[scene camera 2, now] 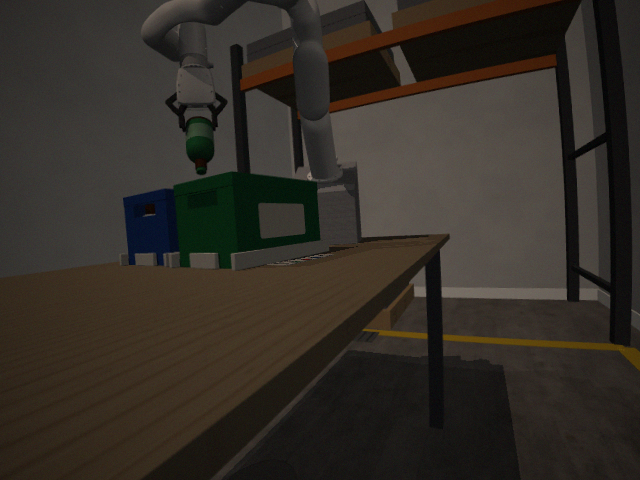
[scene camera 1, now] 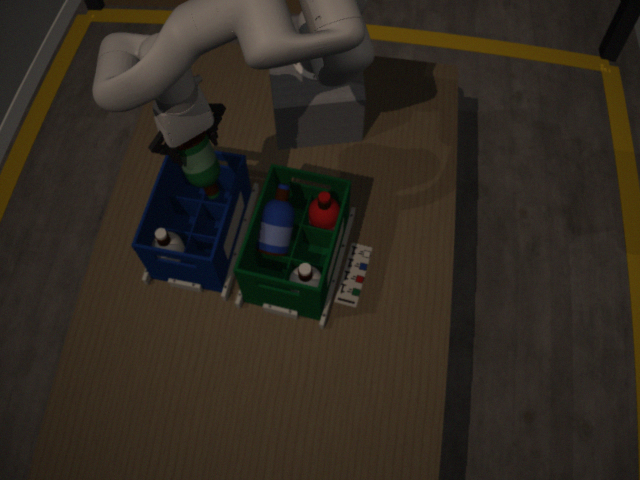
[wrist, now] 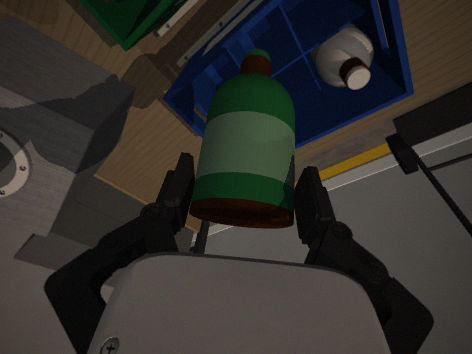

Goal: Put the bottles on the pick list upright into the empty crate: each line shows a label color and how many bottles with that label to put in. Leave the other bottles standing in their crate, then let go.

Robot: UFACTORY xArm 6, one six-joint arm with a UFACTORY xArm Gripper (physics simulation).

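Where they show: gripper, fingertip midpoint: [scene camera 2: 199, 130] [scene camera 1: 195, 151] [wrist: 246, 174]; arm's base, link origin: [scene camera 2: 325, 175].
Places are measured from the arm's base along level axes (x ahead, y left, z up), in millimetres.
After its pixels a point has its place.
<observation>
My gripper [scene camera 1: 197, 147] @[z 111, x 396, y -179 mm] [scene camera 2: 199, 124] @[z 111, x 396, y -179 mm] [wrist: 246, 174] @[z 111, x 396, y -179 mm] is shut on the base end of a green bottle [scene camera 1: 200, 164] @[z 102, x 420, y -164 mm] [scene camera 2: 199, 147] @[z 53, x 428, y -148 mm] [wrist: 247, 142] @[z 108, x 412, y -159 mm]. The bottle hangs cap down, slightly tilted, above the rear part of the blue crate [scene camera 1: 175, 268] @[z -145, x 544, y -239 mm] [scene camera 2: 147, 237] @[z -169, x 544, y -224 mm] [wrist: 406, 65] @[z -62, x 540, y -280 mm]. A white bottle [scene camera 1: 168, 240] @[z -98, x 499, y -256 mm] [wrist: 342, 55] @[z -114, x 493, y -248 mm] stands in that crate's front left compartment. The green crate [scene camera 1: 268, 290] @[z -127, x 570, y -18 mm] [scene camera 2: 206, 229] @[z -162, x 573, y 12 mm] [wrist: 123, 37] @[z -68, x 299, y -50 mm] holds a strongly tilted blue bottle [scene camera 1: 276, 227] @[z -88, x 437, y -22 mm], an upright red bottle [scene camera 1: 323, 211] @[z -111, x 369, y 71 mm] and an upright white bottle [scene camera 1: 305, 273] @[z -75, x 542, y 60 mm]. The pick list [scene camera 1: 354, 274] @[z -235, x 457, y 158 mm] has several lines; its numbers are too small to read.
White rails [scene camera 1: 279, 310] @[z -208, x 582, y 3 mm] surround the crates on the wooden table [scene camera 1: 237, 387] @[z -237, x 766, y -61 mm] [scene camera 2: 155, 320] @[z -237, x 854, y 243 mm]. The green crate stands directly right of the blue one in scene camera 1. The grey robot pedestal [scene camera 1: 320, 121] @[z -134, x 98, y 23 mm] [scene camera 2: 338, 217] @[z -151, x 83, y 77 mm] stands behind them. A shelf rack [scene camera 2: 238, 103] stands beyond the table.
</observation>
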